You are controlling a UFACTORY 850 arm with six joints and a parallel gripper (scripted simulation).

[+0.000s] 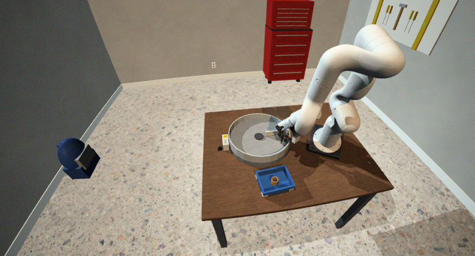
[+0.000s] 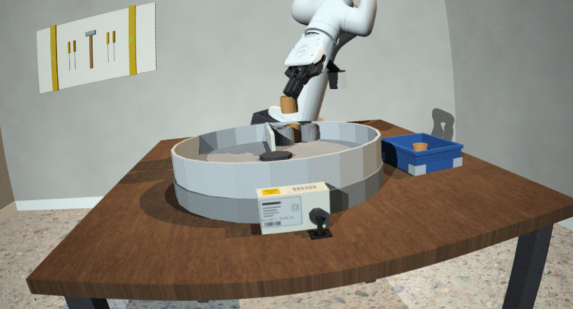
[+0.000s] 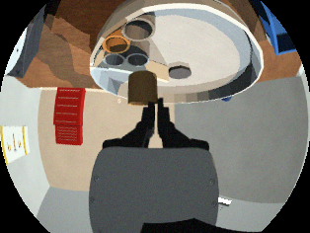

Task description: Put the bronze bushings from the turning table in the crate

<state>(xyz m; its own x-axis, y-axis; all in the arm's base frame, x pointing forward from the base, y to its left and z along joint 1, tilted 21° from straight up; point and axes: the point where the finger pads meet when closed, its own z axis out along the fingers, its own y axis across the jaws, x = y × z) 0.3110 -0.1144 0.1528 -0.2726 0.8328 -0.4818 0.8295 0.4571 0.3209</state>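
Now: the blue crate 280 mm to the left of my hand, 160 mm below it and 90 mm ahead of it. From my hand the other things lie so: grey turning table (130 mm below, 110 mm ahead, 60 mm to the right).
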